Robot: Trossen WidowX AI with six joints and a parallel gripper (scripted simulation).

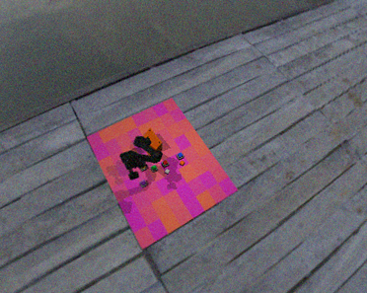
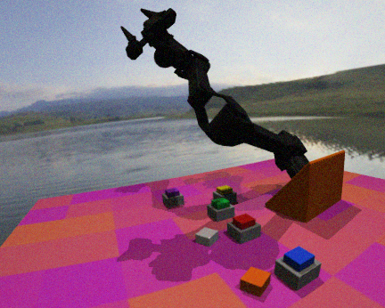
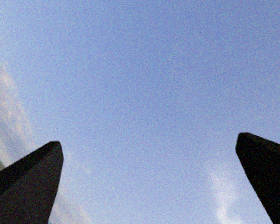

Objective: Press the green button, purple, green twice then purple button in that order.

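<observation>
Now: the purple button 60 mm behind my gripper tip, 70 mm to the left of it and 520 mm below it. The rest, counted from my gripper tip: green button 140 mm behind, 210 mm to the left, 520 mm below; grey block 60 mm behind, 300 mm to the left, 540 mm below; yellow button 190 mm behind, 140 mm to the left, 520 mm below.
</observation>
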